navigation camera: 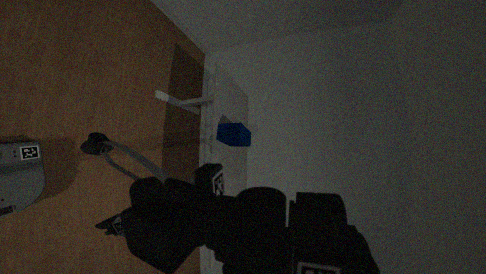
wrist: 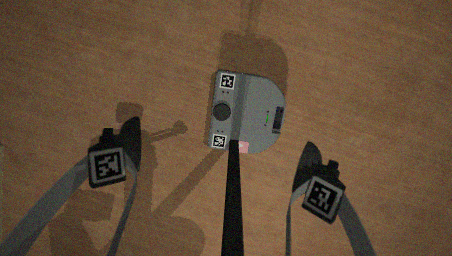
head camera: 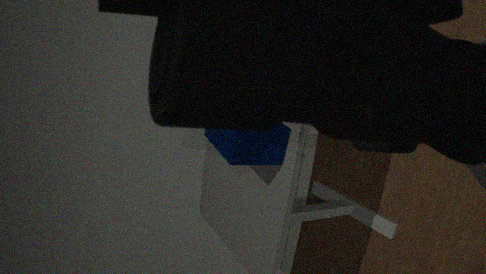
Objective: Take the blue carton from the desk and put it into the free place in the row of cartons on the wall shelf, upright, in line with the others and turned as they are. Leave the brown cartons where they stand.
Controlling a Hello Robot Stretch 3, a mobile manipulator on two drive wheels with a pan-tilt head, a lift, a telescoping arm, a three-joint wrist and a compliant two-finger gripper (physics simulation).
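Frame: origin at the robot's base, x right, y ahead, z up, level; millimetres.
Where they show: gripper, fingertip midpoint: (navigation camera: 96, 183).
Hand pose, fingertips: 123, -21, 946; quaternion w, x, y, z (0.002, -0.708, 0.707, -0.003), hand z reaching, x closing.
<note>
After its pixels a point has its place, as x, y, z.
The blue carton (head camera: 252, 148) @(934, 45, 840) (navigation camera: 233, 135) @(922, 9, 853) stands on the pale desk (head camera: 240, 215) @(1233, 328, 720) (navigation camera: 231, 95) @(1217, 355, 721). In the head view the black arm hides part of it. My gripper (navigation camera: 101, 184) @(123, -21, 946) (wrist: 220, 147) @(123, -21, 946) is open, with its fingers wide apart and no object between them. In the navigation view it is beyond the desk's front edge, over the floor, apart from the carton. In the head view the fingers cannot be made out behind the dark arm and wrist parts. The wall shelf and the brown cartons do not show in these views.
A desk leg (head camera: 385, 226) (navigation camera: 175, 100) reaches out over the wooden floor (head camera: 425, 200) @(834, 259, 1) (navigation camera: 75, 75) @(366, 451, 0). My grey wheeled base (navigation camera: 20, 172) @(92, -85, 160) (wrist: 255, 112) stands on the floor, below the gripper in the wrist view. A plain wall (head camera: 75, 150) @(1724, 126, 1396) (navigation camera: 360, 125) @(1710, 41, 1951) rises behind the desk.
</note>
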